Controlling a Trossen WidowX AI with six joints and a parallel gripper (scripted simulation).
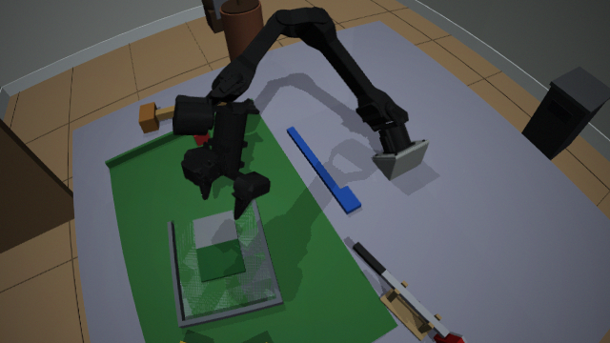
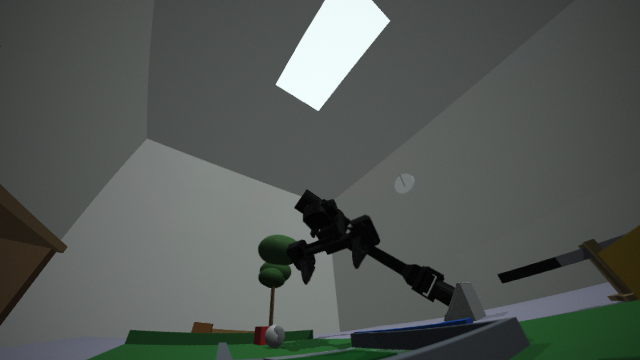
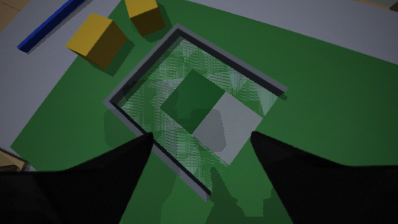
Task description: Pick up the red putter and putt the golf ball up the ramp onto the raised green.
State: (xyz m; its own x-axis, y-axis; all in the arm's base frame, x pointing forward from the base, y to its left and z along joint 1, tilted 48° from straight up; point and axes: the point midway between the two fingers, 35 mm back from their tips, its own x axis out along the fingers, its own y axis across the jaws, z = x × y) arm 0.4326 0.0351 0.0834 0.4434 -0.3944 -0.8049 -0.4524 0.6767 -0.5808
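My gripper tip is 330 mm to the right of the red putter, 240 mm past it and 50 mm above it. The rest, counted from my gripper tip: white golf ball (200 mm to the right, 80 mm below); wooden rack (350 mm to the left, 240 mm behind, 70 mm below); dark green back wall (370 mm to the right, 90 mm below, 30 mm ahead).
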